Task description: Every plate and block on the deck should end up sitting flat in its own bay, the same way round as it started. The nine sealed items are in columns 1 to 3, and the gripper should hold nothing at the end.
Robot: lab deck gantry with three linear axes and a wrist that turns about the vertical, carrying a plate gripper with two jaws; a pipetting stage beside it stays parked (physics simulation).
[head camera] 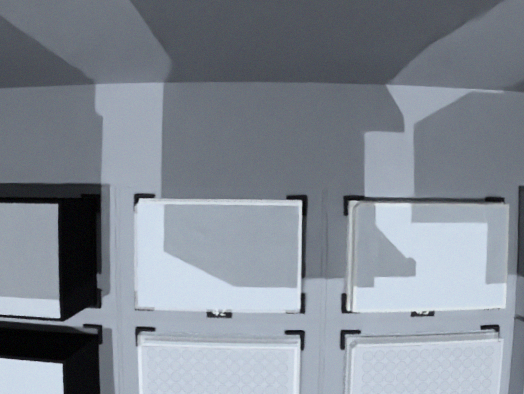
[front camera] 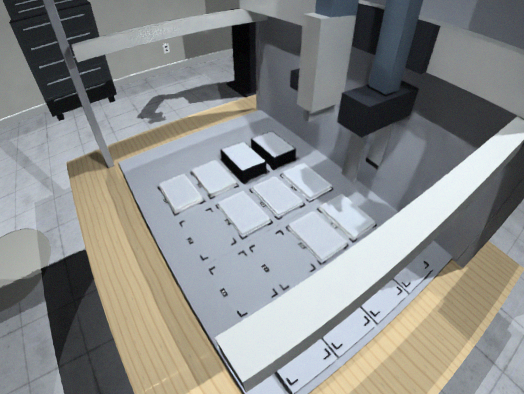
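Pixels of known places: gripper, fingertip midpoint: [front camera: 361, 170]; robot's base, origin of the base link: [front camera: 158, 187].
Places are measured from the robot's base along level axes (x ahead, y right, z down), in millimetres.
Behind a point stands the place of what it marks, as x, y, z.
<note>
My gripper [front camera: 361, 171] {392, -364, -160} is open and empty, raised over the back right of the deck; its jaws do not show in the head view. Two dark blocks with pale tops, the rear one [front camera: 273, 148] {87, -349, -42} [head camera: 30, 250] {103, -371, -42} and the nearer one [front camera: 243, 160] {87, -241, -44} [head camera: 30, 375] {100, -282, -42}, sit in column 1. The plate at bay 42 [front camera: 306, 181] {237, -356, -14} [head camera: 217, 250] {229, -369, -14} and the plate at bay 43 [front camera: 347, 216] {398, -357, -14} [head camera: 427, 255] {386, -366, -14} look flat within their corner marks. In front of them are two plates with round wells, one [front camera: 276, 196] {236, -250, -15} [head camera: 217, 367] {228, -280, -14} and another [front camera: 317, 236] {399, -251, -14} [head camera: 425, 367] {389, -278, -14}. Three more plates [front camera: 243, 212] {234, -147, -14} [front camera: 214, 177] {73, -150, -14} [front camera: 181, 192] {75, -44, -14} lie toward the left.
The parked pipetting stage [front camera: 325, 65] hangs left of the gripper column. A pale beam [front camera: 360, 260] {618, -21, -400} crosses the front view and hides part of the deck. Bays with corner marks show near the left edge and beyond the beam. Shadows fall across the rear plates.
</note>
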